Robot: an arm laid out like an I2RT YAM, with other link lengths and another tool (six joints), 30 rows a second.
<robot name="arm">
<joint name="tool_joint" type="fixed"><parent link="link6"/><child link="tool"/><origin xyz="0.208 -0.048 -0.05" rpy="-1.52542 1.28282 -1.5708"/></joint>
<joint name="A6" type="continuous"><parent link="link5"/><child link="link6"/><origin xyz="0.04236 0 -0.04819"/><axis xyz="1 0 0"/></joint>
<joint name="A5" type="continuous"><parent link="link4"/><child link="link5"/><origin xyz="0.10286 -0.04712 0.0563"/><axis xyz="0 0 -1"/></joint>
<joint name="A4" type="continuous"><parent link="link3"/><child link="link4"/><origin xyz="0.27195 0.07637 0.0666"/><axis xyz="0 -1 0"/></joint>
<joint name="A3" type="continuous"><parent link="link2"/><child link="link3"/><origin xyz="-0.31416 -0.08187 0"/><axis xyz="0 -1 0"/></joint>
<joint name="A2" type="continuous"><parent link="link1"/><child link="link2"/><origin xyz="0.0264 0.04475 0.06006"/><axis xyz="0 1 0"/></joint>
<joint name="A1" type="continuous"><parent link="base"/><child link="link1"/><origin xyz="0 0 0.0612"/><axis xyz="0 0 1"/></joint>
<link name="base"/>
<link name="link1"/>
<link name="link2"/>
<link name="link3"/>
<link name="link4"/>
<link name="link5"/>
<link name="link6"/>
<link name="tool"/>
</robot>
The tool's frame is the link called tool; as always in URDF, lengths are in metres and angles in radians. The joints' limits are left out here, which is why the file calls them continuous.
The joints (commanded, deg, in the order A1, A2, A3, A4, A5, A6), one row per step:
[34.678 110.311 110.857 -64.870 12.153 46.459]
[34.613 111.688 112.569 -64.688 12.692 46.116]
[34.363 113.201 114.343 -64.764 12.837 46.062]
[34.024 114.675 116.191 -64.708 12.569 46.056]
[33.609 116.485 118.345 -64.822 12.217 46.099]
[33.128 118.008 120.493 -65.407 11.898 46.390]
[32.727 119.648 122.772 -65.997 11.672 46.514]
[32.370 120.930 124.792 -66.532 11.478 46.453]
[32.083 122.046 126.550 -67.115 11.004 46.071]
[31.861 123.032 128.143 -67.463 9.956 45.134]
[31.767 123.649 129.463 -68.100 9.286 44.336]
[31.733 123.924 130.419 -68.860 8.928 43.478]
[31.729 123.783 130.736 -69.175 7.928 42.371]
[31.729 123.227 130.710 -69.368 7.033 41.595]
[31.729 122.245 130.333 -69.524 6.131 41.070]
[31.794 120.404 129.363 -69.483 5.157 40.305]
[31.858 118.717 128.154 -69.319 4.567 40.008]
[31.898 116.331 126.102 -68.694 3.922 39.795]
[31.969 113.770 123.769 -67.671 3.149 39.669]
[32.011 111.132 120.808 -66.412 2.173 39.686]
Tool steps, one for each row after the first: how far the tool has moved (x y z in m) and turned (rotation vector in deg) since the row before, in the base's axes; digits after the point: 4 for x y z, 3 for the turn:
[0.0096 0.0026 0.0003 -0.267 -0.723 0.001]
[0.0083 0.0022 -0.0015 -0.028 -0.229 -0.267]
[0.0087 0.0035 -0.0010 0.437 -0.221 -0.214]
[0.0093 0.0034 -0.0025 0.410 -0.014 -0.293]
[0.0070 0.0012 -0.0011 0.401 0.143 -0.589]
[0.0074 0.0015 -0.0014 0.256 0.077 -0.406]
[0.0064 0.0009 0.0001 0.225 -0.083 -0.215]
[0.0044 0.0013 -0.0004 0.202 0.146 0.264]
[0.0038 0.0038 -0.0001 0.474 0.192 1.079]
[0.0013 0.0020 0.0012 0.158 0.177 0.914]
[-0.0004 0.0000 0.0021 -0.178 0.142 0.883]
[-0.0019 0.0023 0.0024 0.310 0.214 1.430]
[-0.0026 0.0018 0.0044 0.490 0.025 1.099]
[-0.0041 0.0013 0.0062 0.669 -0.043 0.887]
[-0.0060 0.0009 0.0107 0.851 -0.458 1.203]
[-0.0058 -0.0002 0.0079 0.635 -0.332 0.614]
[-0.0071 -0.0009 0.0095 0.878 -0.565 0.551]
[-0.0069 0.0003 0.0097 1.160 -0.742 0.584]
[-0.0086 0.0002 0.0061 1.200 -0.355 0.556]

